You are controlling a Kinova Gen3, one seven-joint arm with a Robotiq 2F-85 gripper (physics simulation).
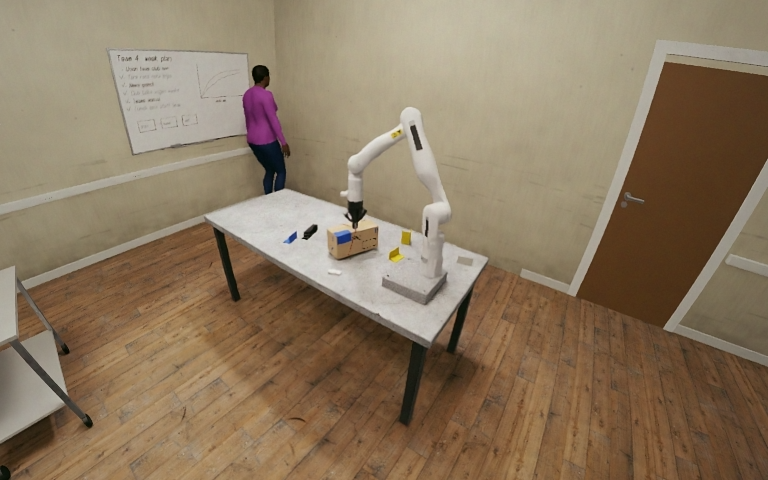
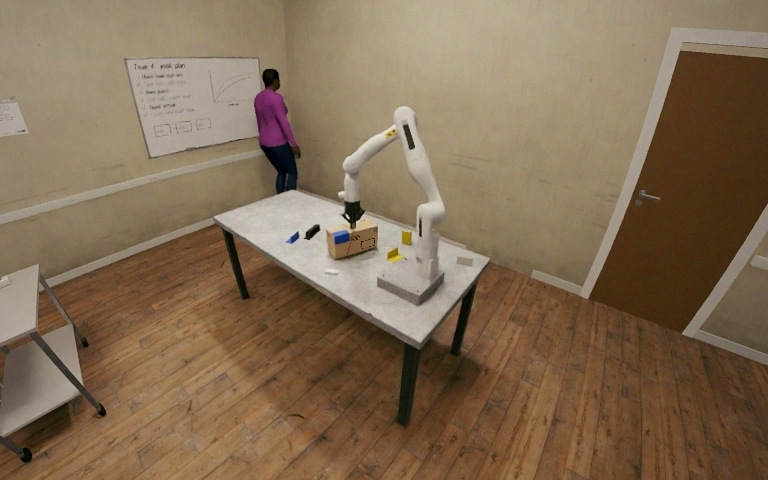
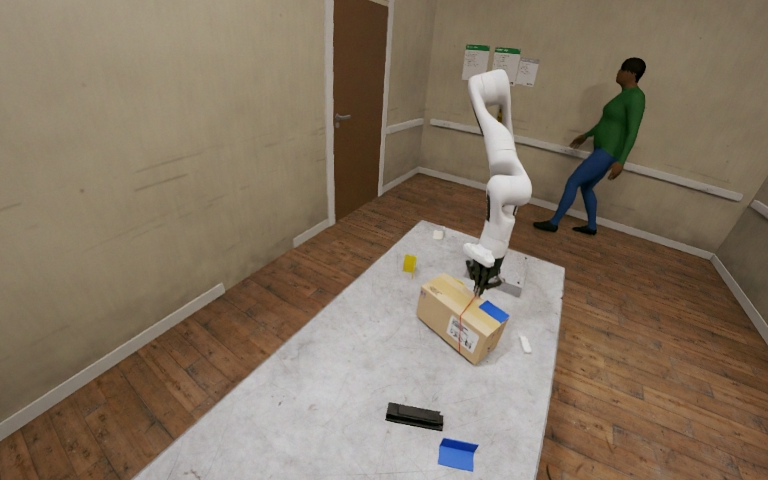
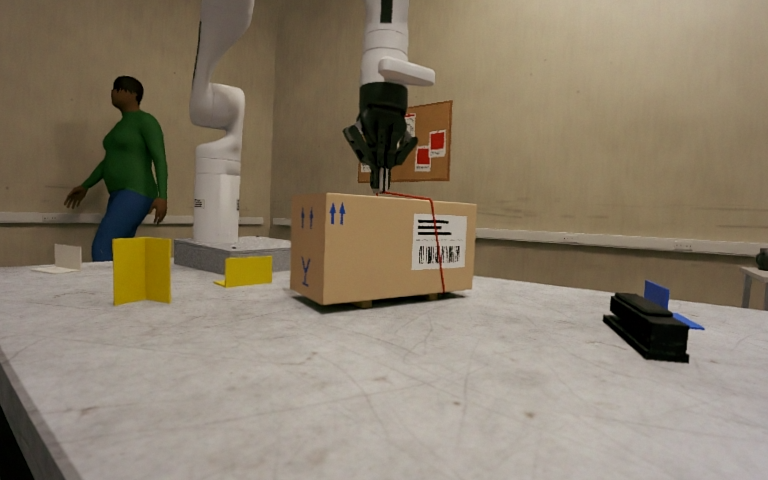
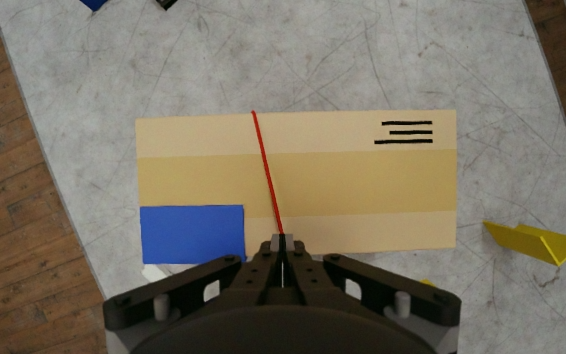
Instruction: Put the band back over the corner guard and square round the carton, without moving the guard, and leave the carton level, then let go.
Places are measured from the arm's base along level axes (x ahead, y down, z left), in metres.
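Pixels of known places: gripper, fingertip midpoint: (image 1: 355,228) (image 2: 353,228) (image 3: 477,294) (image 4: 379,193) (image 5: 282,247); arm's base at its link origin: (image 1: 429,272) (image 2: 425,272) (image 4: 215,240).
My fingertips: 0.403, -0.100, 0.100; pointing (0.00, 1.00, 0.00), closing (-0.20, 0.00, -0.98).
Observation:
For each thing: its middle in the pictures, then the offset to it from my fingertips, as dx, dy, dz. "*": a spot on its surface instead.
- tan carton at the middle of its body: (image 5: 294,179) (image 4: 386,244) (image 3: 459,316) (image 1: 353,237) (image 2: 352,237) +0.040, +0.076, -0.021
- blue corner guard at the middle of its body: (image 5: 201,227) (image 3: 492,316) (image 1: 342,236) (image 2: 340,236) +0.020, +0.031, +0.066
- thin red band at a spot on its surface: (image 4: 436,243) (image 3: 459,333) * +0.103, +0.070, +0.013
- black block-shaped object at the middle of its body: (image 4: 640,320) (image 3: 415,415) (image 1: 310,231) (image 2: 312,231) +0.351, +0.134, +0.047
- loose blue angle piece at the middle of its body: (image 4: 672,303) (image 3: 458,454) (image 1: 289,236) (image 2: 292,236) +0.365, +0.131, +0.176
- small white piece at the middle of its body: (image 5: 163,279) (image 3: 525,345) (image 1: 334,272) -0.062, +0.147, +0.184
The tan carton (image 1: 339,250) (image 2: 338,251) (image 3: 438,308) (image 4: 362,249) (image 5: 350,185) stands upright and looks level on low supports. The blue corner guard (image 1: 342,236) (image 2: 340,236) (image 3: 493,311) (image 5: 192,235) covers part of one long top edge at one end. The thin red band (image 3: 459,328) (image 4: 436,243) (image 5: 267,175) goes up over the label face and slants across the top to my fingertips, beside the guard, not over it. My gripper (image 1: 355,226) (image 2: 352,226) (image 3: 477,293) (image 4: 380,188) (image 5: 282,247) points down, shut on the band just above the guard-side top edge. The band's part beyond the fingers is mostly hidden.
Yellow angle pieces (image 4: 141,271) (image 1: 395,255) stand near the arm's base. A black block-shaped object (image 3: 414,416) (image 4: 648,325) and a loose blue angle piece (image 3: 457,454) lie beyond the carton. A small white piece (image 3: 525,344) (image 1: 334,272) lies near the guard side.

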